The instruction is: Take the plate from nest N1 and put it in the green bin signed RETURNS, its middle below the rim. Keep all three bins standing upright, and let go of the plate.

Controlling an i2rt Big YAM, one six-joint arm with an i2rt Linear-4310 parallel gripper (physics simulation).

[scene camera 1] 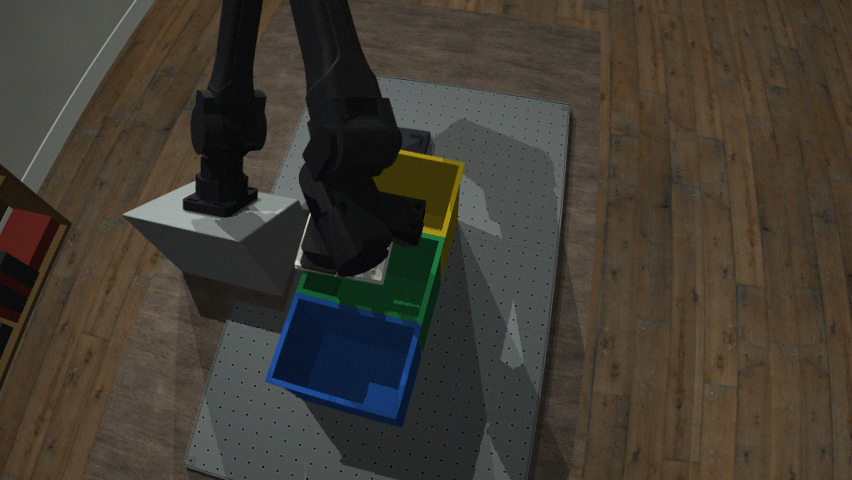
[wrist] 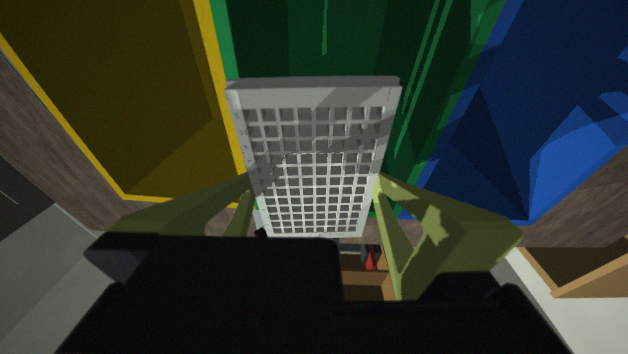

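Where they show: gripper, fingertip midpoint: (wrist: 314, 177); arm's base at its link origin: (scene camera 1: 221, 202).
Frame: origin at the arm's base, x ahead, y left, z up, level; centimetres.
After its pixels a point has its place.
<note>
A white plate (wrist: 312, 97) {z 7.3, x 30.5, y -6.4 cm} (scene camera 1: 375, 276) {z 7.0, x 30.1, y -10.1 cm} with a grid of square wells is held between the two olive fingers of my gripper (wrist: 314, 177) {z 6.2, x 24.8, y -6.4 cm}, which is shut on its long sides. The plate is tilted in the wrist view and hangs over the green bin (wrist: 330, 30) {z -12.4, x 32.9, y -7.6 cm} (scene camera 1: 381, 292) {z -12.4, x 27.9, y -5.7 cm}, near its left part in the scene view. The plate's left edge in the wrist view overlaps the wall shared with the yellow bin. In the scene view the arm hides the fingers and much of the plate. The bin's RETURNS sign does not show.
The yellow bin (scene camera 1: 438, 184) {z -1.4, x 34.7, y 10.6 cm} (wrist: 150, 90) {z -2.8, x 28.4, y 10.9 cm} and the blue bin (scene camera 1: 357, 363) {z -12.4, x 26.8, y -18.6 cm} (wrist: 500, 165) {z -0.4, x 21.7, y -26.3 cm} stand upright, one on each side of the green bin. All stand on a grey perforated board (scene camera 1: 506, 178) {z -12.6, x 45.8, y 21.1 cm}. A grey block (scene camera 1: 220, 256) {z 0.5, x 3.7, y -9.4 cm} carries the arm's base at the left. A dark block (scene camera 1: 416, 140) {z -11.5, x 27.4, y 25.7 cm} lies behind the yellow bin.
</note>
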